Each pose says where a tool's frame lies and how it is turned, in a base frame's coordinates. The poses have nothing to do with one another.
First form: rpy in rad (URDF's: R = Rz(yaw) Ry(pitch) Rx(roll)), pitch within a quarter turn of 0, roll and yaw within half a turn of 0; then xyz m.
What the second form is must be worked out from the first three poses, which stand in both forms.
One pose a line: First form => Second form
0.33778 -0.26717 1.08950 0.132 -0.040 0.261 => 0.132 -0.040 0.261 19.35 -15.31 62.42
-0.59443 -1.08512 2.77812 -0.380 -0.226 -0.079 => -0.380 -0.226 -0.079 -34.06 -62.17 159.17
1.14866 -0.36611 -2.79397 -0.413 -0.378 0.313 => -0.413 -0.378 0.313 65.81 -20.98 -160.08
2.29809 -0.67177 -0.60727 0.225 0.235 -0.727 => 0.225 0.235 -0.727 131.67 -38.49 -34.79
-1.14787 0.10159 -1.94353 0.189 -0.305 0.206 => 0.189 -0.305 0.206 -65.77 5.82 -111.36
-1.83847 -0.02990 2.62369 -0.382 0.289 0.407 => -0.382 0.289 0.407 -105.34 -1.71 150.33
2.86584 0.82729 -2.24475 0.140 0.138 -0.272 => 0.140 0.138 -0.272 164.20 47.40 -128.61
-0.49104 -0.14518 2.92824 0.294 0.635 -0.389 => 0.294 0.635 -0.389 -28.13 -8.32 167.78
